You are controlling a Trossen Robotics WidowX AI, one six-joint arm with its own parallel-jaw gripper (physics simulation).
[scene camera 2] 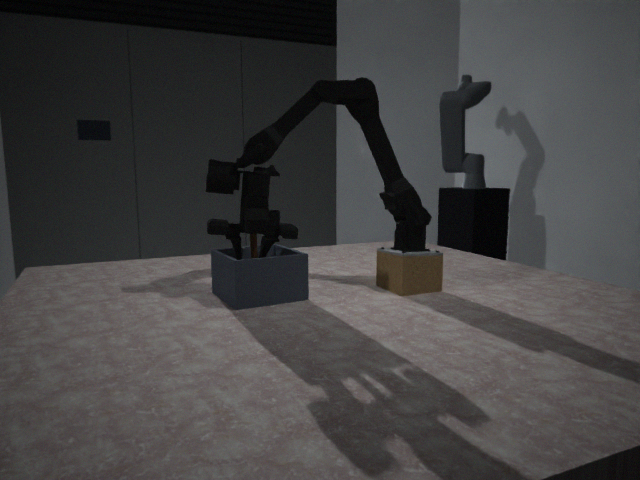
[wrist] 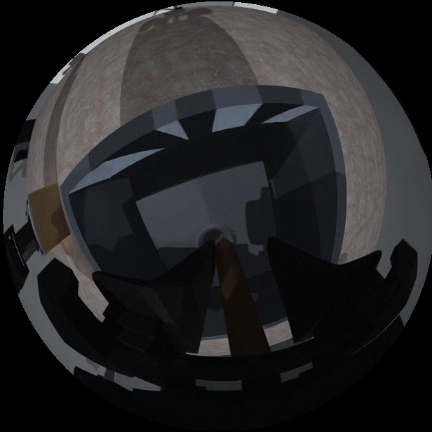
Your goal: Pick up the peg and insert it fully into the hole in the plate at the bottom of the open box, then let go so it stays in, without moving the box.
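Frame: origin at the arm's base, x right, y ahead, z up, level; centimetres.
Seen in the pictures: arm's base, origin of the base link: (scene camera 2: 410, 250).
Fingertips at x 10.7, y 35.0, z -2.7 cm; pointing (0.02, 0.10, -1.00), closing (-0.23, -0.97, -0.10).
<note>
Pixels of each thing's top centre, then the offset from my fingertips to it.
- slim brown peg, middle of its top: (scene camera 2: 253, 231) dx +0.1, dy -1.1, dz +8.0 cm
- open blue-grey box, middle of its top: (scene camera 2: 258, 251) dx -0.7, dy -1.7, dz +3.7 cm
The slim brown peg (scene camera 2: 253, 245) (wrist: 240, 310) stands nearly upright between the two dark fingers. In the wrist view its far end meets the near side of the round hole (wrist: 211, 234); how deep it reaches cannot be told. The hole is in the grey plate (wrist: 185, 210) on the floor of the open blue-grey box (scene camera 2: 273, 281) (wrist: 342, 200). My gripper (scene camera 2: 251, 256) (wrist: 241, 244) points down into the box, its fingers apart. A gap shows between the peg and the right finger, and the left fingertip is close beside the peg. The front wall hides the fingertips in the scene view.
The box walls rise around the fingers. The tan base block (scene camera 2: 408, 271) (wrist: 49, 217) of the arm stands right of the box in the scene view. A black pedestal (scene camera 2: 473, 222) with a grey arm (scene camera 2: 453, 131) stands behind the table.
</note>
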